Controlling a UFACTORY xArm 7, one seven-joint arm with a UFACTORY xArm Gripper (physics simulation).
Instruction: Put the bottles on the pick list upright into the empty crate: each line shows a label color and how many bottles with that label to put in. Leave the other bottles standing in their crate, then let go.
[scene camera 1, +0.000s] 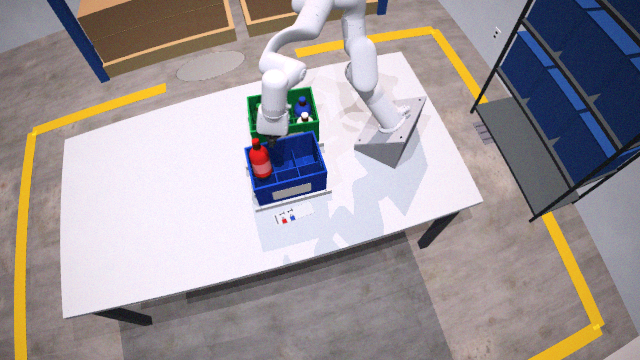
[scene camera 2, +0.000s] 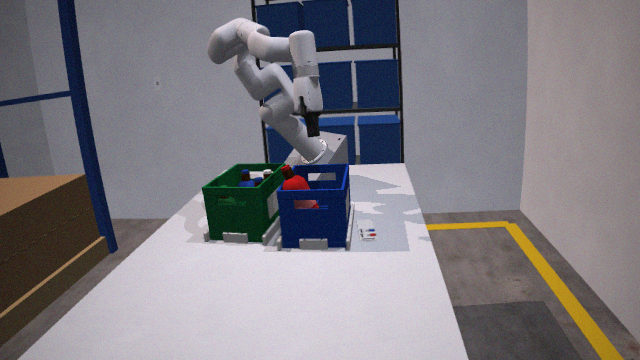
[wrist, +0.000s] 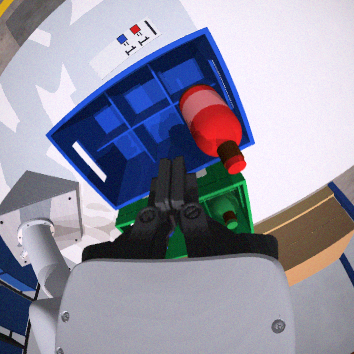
In view: the gripper (scene camera 2: 313, 136) and a red bottle (wrist: 216, 130).
The gripper also shows in scene camera 1 (scene camera 1: 271, 144) and in the wrist view (wrist: 175, 171).
